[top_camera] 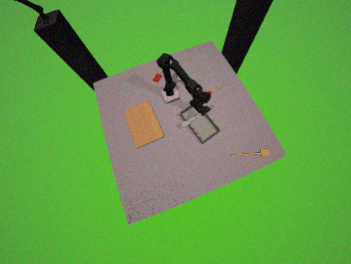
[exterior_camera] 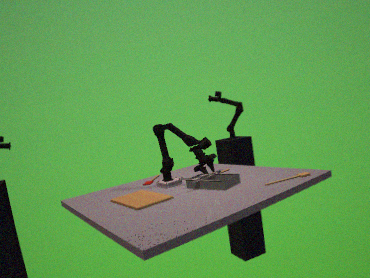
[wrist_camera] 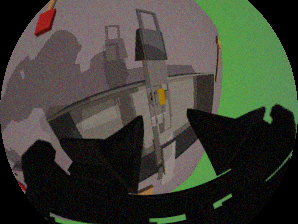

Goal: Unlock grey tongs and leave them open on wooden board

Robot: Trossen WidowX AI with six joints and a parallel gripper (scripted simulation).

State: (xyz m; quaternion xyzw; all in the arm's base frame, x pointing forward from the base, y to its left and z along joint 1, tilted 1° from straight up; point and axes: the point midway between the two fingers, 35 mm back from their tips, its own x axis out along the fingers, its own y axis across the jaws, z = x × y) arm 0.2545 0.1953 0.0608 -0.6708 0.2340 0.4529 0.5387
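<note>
Now: gripper tip 2 cm to the right of the yellow lock piece and 1 cm past it. The rest, counted from my gripper tip: roasting tin (5 cm ahead, 4 cm below, 3 cm to the right); wooden board (47 cm to the right, 6 cm below, 6 cm behind).
</note>
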